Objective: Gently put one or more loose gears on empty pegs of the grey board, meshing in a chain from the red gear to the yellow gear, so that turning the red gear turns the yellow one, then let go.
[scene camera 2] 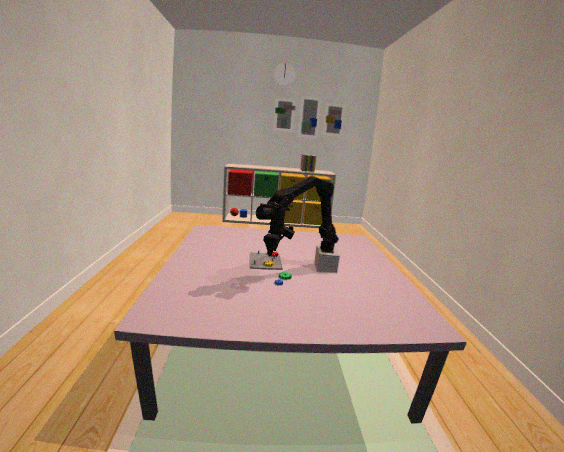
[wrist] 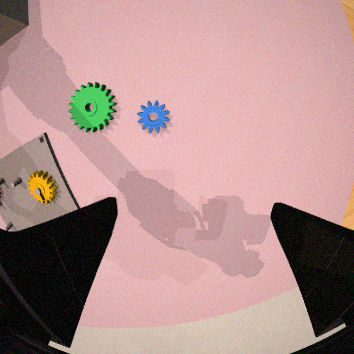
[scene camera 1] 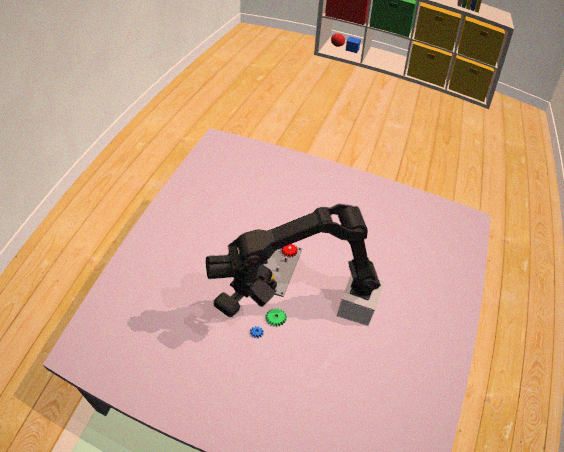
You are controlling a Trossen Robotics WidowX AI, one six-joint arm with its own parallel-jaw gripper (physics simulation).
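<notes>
My gripper is open and empty, raised above the table to the left of the loose gears in scene camera 1. The green gear lies flat on the table, with the smaller blue gear beside it, apart. The grey board carries the red gear and the yellow gear. Bare pegs stand on the board. My arm hides part of the board in scene camera 1.
The arm's grey base block stands to the right of the board. The arm arches from it over the board. The pink table's front edge is beyond the gears. A shelf unit stands against the far wall.
</notes>
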